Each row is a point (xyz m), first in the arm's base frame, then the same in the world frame.
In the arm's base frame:
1: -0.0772 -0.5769 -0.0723
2: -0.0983 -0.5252 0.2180
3: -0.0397 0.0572 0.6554
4: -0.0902 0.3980 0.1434
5: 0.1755 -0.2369 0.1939
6: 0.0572 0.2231 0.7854
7: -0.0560 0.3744 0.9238
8: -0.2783 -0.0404 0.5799
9: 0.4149 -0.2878 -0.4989
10: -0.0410 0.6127 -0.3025
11: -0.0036 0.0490 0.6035
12: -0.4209 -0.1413 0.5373
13: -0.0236 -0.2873 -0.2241
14: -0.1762 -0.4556 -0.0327
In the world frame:
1: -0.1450 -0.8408 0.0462
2: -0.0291 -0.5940 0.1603
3: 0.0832 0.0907 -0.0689
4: -0.3098 -0.0396 -0.5265
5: 0.1049 -0.4826 -0.1979
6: 0.1835 0.2715 -0.1740
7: 0.1201 0.4961 -0.1538
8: -0.1240 0.0260 0.0893
9: -0.0366 -1.0664 -0.6209
10: -0.5536 -0.2283 -0.9168
11: 0.0886 0.0400 -0.1071
12: -0.2351 -0.0390 0.2149
13: -0.2564 -0.7704 -0.2578
14: -0.2388 -0.7100 0.0325

